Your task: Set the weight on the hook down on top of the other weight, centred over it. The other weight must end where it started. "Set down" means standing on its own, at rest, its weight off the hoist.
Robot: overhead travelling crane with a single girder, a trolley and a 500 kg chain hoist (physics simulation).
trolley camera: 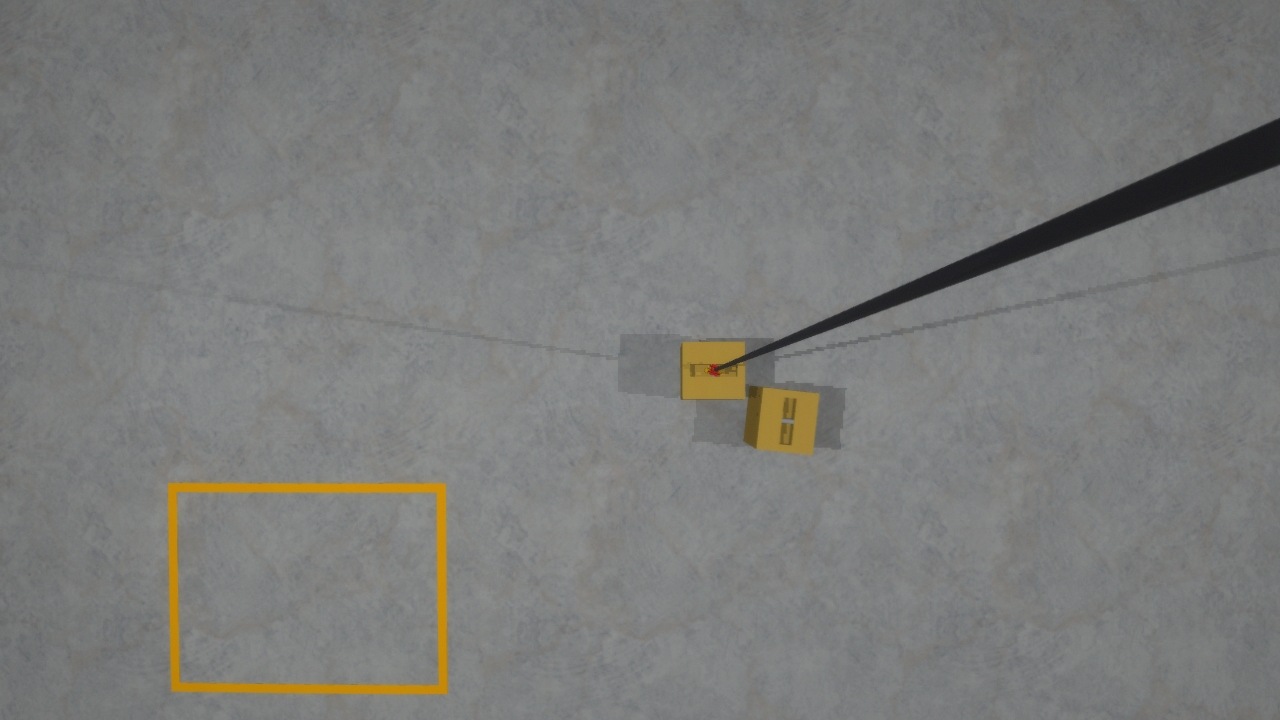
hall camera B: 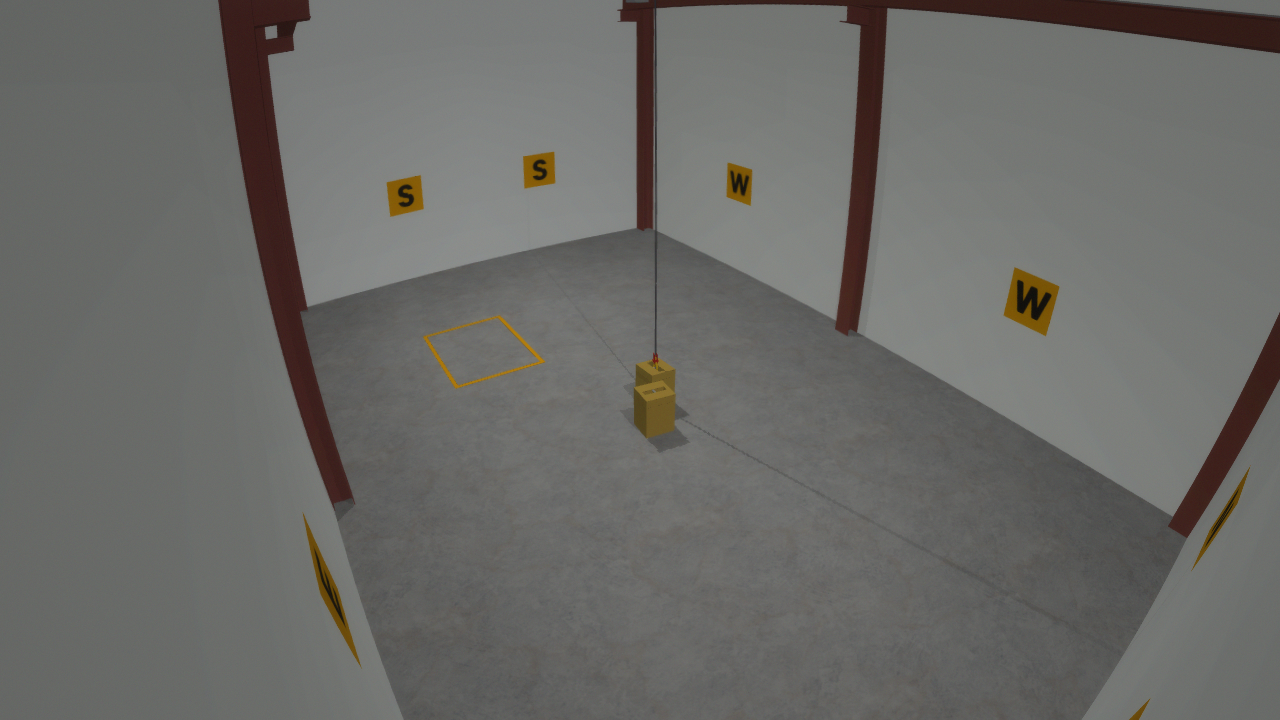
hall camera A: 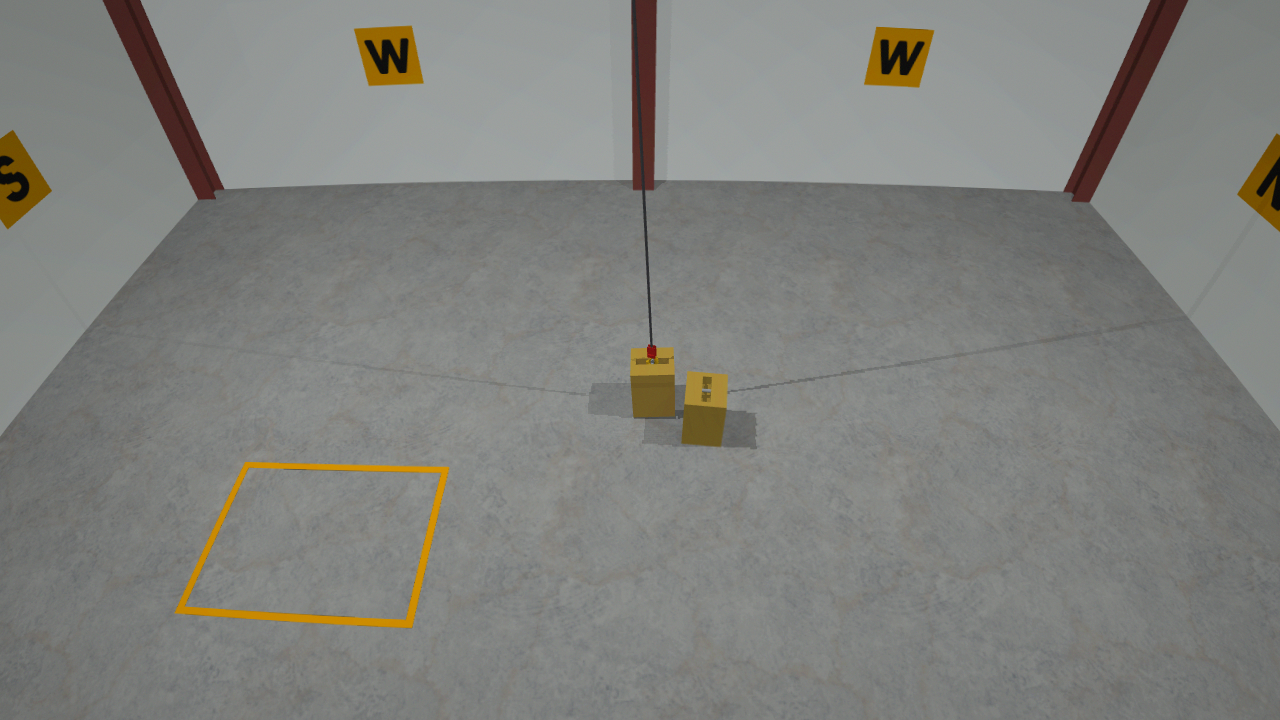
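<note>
The hooked yellow weight (hall camera A: 652, 398) (hall camera B: 667, 382) (trolley camera: 698, 388) hangs upright and very low; whether it touches the floor I cannot tell. My red hook (hall camera A: 651, 351) (hall camera B: 655, 359) (trolley camera: 713, 369) is in the bar of its top slot. The other yellow weight (hall camera A: 704, 427) (hall camera B: 654, 417) (trolley camera: 806, 421) stands upright on the floor, to the lower right in the trolley view, turned slightly. Their near corners are very close; whether they touch I cannot tell. The slots run roughly at right angles to each other. In hall camera B the other weight hides part of the hooked one.
An orange marked rectangle (hall camera A: 329, 617) (hall camera B: 440, 363) (trolley camera: 442, 591) lies on the floor, to the lower left of both weights in the trolley view. The black chain (hall camera A: 646, 241) (hall camera B: 655, 223) (trolley camera: 984, 268) runs up from the hook. Red columns (hall camera A: 643, 107) (hall camera B: 861, 179) stand along the walls.
</note>
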